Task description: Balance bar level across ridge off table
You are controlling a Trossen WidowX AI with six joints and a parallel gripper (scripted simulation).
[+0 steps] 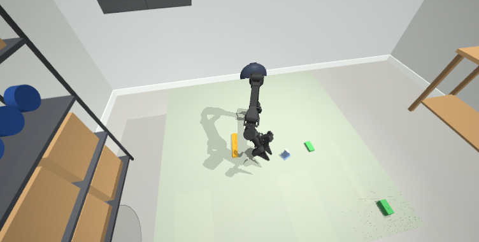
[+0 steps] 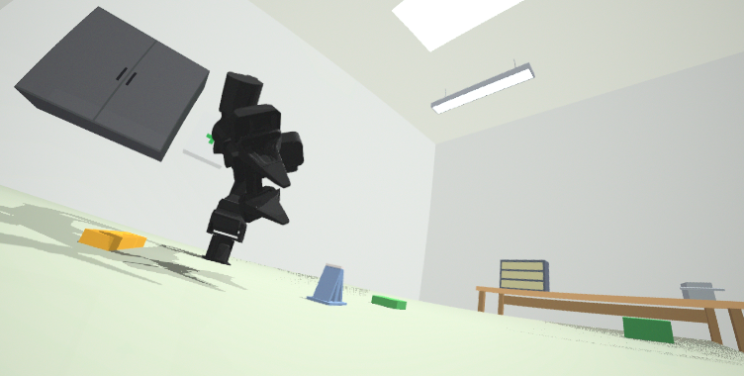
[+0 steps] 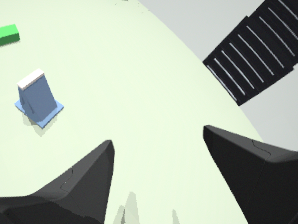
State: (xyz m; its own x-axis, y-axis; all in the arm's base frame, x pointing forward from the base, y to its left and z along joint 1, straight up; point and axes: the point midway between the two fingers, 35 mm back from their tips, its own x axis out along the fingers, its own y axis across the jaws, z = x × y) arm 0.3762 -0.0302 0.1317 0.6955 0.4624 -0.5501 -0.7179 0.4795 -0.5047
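Now: the orange bar 18 cm behind my gripper tip, 17 cm to the right of it and 10 cm below it.
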